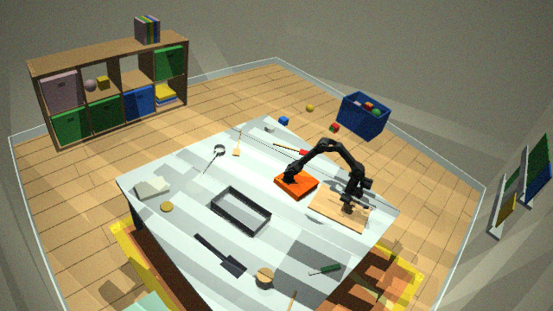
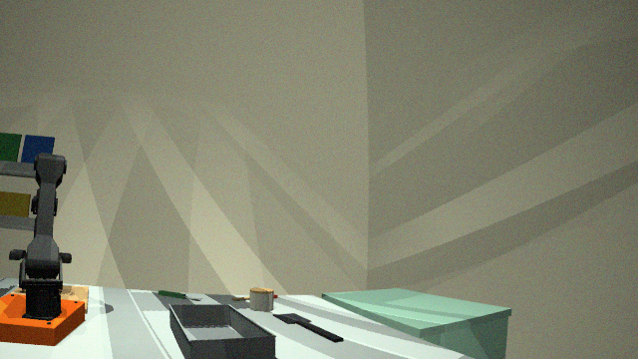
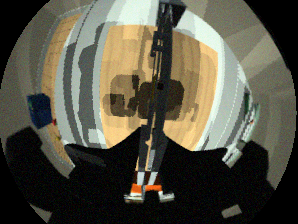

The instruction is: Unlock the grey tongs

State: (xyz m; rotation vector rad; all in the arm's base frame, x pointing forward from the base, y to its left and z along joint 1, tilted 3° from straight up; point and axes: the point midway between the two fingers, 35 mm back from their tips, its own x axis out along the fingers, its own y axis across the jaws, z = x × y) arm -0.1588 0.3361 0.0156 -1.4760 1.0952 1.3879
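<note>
My gripper tip is 3 cm short of the wooden board, 1 cm to the right of it and 4 cm above it. Round my gripper tip: pale block: 86 cm ahead, 76 cm to the right, 3 cm below; black spatula: 80 cm ahead, 18 cm to the right, 4 cm below; roasting tin: 54 cm ahead, 33 cm to the right, 2 cm below.
</note>
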